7 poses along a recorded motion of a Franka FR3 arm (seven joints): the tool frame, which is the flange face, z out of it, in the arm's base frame.
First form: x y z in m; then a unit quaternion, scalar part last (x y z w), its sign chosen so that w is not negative.
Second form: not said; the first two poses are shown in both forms.
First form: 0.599 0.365 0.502 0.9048 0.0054 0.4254 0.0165
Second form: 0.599 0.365 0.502 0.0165 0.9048 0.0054 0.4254
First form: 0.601 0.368 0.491 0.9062 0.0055 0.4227 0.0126
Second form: 0.601 0.368 0.491 0.0126 0.9062 0.0055 0.4227
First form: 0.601 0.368 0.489 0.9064 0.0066 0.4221 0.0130
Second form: 0.601 0.368 0.489 0.0130 0.9064 0.0066 0.4221
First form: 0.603 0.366 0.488 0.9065 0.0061 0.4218 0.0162
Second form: 0.603 0.366 0.488 0.0162 0.9065 0.0061 0.4218
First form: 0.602 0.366 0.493 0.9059 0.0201 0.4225 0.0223
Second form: 0.602 0.366 0.493 0.0223 0.9059 0.0201 0.4225
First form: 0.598 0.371 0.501 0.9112 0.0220 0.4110 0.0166
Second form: 0.598 0.371 0.501 0.0166 0.9112 0.0220 0.4110
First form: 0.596 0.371 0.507 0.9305 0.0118 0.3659 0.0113
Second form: 0.596 0.371 0.507 0.0113 0.9305 0.0118 0.3659
